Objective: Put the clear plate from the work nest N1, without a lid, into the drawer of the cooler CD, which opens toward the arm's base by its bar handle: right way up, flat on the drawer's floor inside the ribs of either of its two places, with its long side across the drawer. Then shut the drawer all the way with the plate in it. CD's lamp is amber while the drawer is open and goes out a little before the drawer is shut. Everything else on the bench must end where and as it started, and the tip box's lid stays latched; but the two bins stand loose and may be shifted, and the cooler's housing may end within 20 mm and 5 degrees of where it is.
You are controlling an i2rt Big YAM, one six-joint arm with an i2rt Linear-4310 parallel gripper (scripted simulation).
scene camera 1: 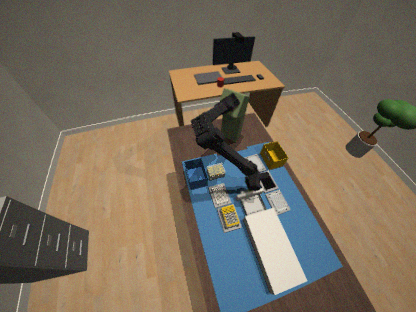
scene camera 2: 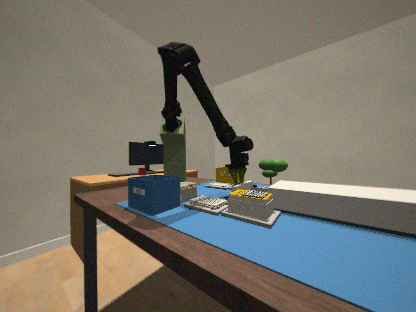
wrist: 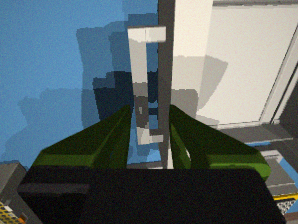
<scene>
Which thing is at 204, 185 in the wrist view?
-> My gripper.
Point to a blue bin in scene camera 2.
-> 152, 194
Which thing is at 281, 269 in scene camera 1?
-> A cooler CD.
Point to a yellow-topped tip box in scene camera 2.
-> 256, 204
</scene>
